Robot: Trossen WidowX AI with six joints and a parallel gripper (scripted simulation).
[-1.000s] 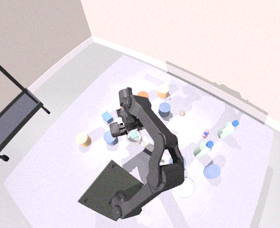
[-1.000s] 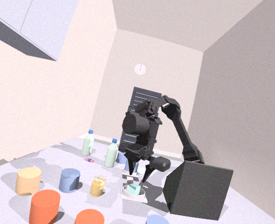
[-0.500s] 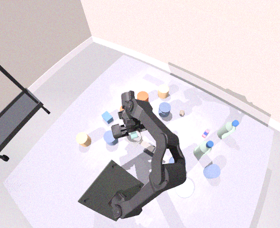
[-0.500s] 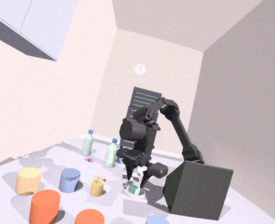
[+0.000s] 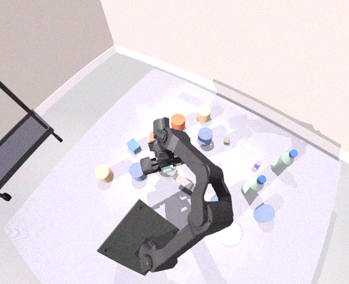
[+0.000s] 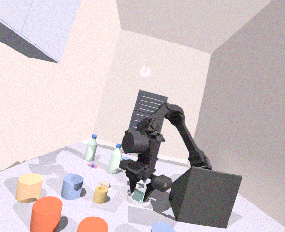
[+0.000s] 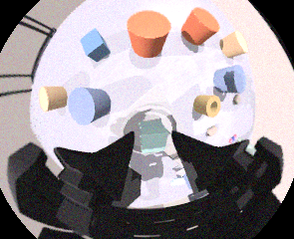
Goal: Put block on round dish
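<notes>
The round dish is 70 mm behind my gripper tip, 370 mm to the right of it and 80 mm below it. The rest, counted from my gripper tip: block (right at my gripper tip); then small balance (10 mm ahead, 120 mm to the right, 50 mm below); then yellow ring (140 mm ahead, 50 mm to the right, 60 mm below).
</notes>
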